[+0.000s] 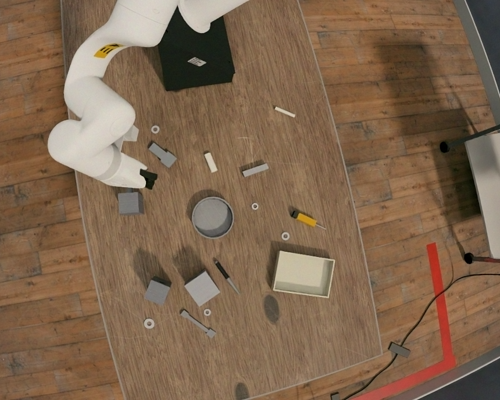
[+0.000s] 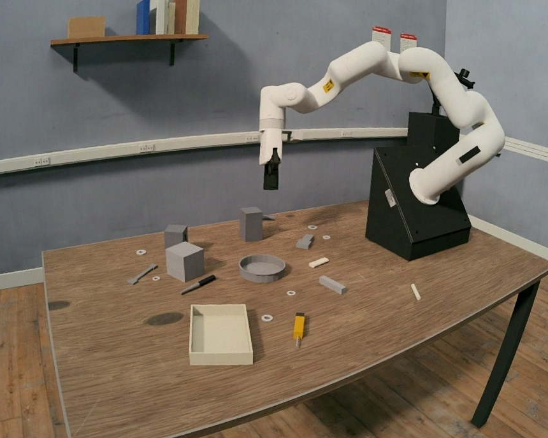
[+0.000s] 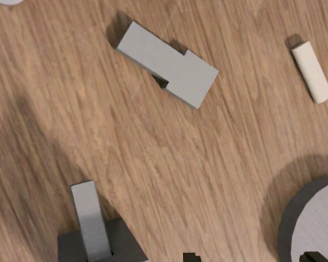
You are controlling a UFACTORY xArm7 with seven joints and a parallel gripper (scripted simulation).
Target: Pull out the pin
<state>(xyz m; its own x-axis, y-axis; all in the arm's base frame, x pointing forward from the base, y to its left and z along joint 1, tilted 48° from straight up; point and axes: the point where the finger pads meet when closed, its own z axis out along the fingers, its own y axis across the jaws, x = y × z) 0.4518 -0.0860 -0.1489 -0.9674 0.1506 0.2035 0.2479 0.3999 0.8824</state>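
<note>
The grey pin is 5 cm to the right of my hand and 12 cm below it. From my hand the other things lie so: tall grey block (3 cm ahead, 5 cm to the right, 13 cm below); round grey dish (10 cm ahead, 17 cm to the left, 17 cm below); white cylinder (6 cm behind, 19 cm to the left, 18 cm below).
</note>
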